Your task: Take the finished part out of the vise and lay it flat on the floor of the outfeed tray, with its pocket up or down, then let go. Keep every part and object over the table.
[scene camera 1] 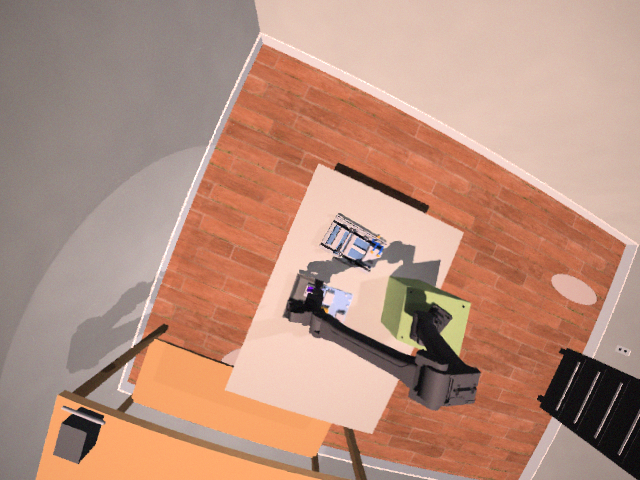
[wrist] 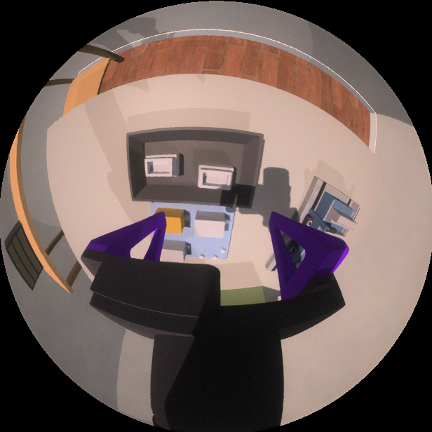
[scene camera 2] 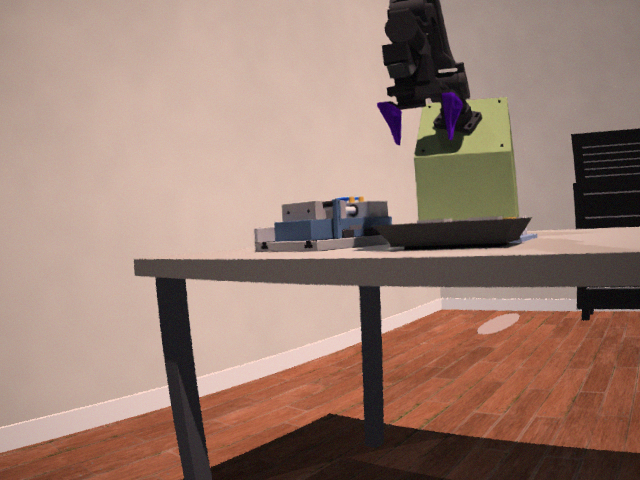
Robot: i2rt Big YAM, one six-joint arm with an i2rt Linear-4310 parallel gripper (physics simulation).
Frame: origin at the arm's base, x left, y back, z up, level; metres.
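Seen in the pictures: gripper, fingertip midpoint: [scene camera 2: 423, 142]; arm's base, origin of the base link: [scene camera 1: 435, 320] [scene camera 2: 458, 122].
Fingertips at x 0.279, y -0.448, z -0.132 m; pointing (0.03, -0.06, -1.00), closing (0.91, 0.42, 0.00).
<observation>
Pixels of each thing's top centre, then the offset from my fingertips to it.
- vise, middle of its top: [scene camera 2: 333, 201] [scene camera 1: 356, 247] dz -0.080, dx -0.319, dy +0.035 m
- pale blue plate, middle of its top: [scene camera 1: 332, 306] dz -0.171, dx -0.005, dy +0.165 m
Two light parts lie apart in the dark outfeed tray [scene camera 1: 303, 282] [scene camera 2: 454, 233] [wrist: 195, 134]. The left part [wrist: 162, 166] and the right part [wrist: 215, 176] both rest flat on the tray floor with their pockets up. The right part is nearer the tray wall beside the blue plate. My gripper [scene camera 2: 424, 141] [wrist: 217, 217] is wide open, with nothing between its purple fingers, and is raised well above the tray. The vise [scene camera 1: 356, 248] [scene camera 2: 305, 229] [wrist: 325, 207] stands to the right in the wrist view, partly behind a finger; I make out no part in its jaws.
A pale blue plate [scene camera 1: 343, 297] [wrist: 197, 245] beside the tray carries an orange block [wrist: 172, 220], a light block [wrist: 210, 224] and a grey block [wrist: 173, 250]. A tall green box [scene camera 1: 395, 304] [scene camera 2: 465, 186] [wrist: 243, 296] stands beyond the plate, under the arm's base.
</observation>
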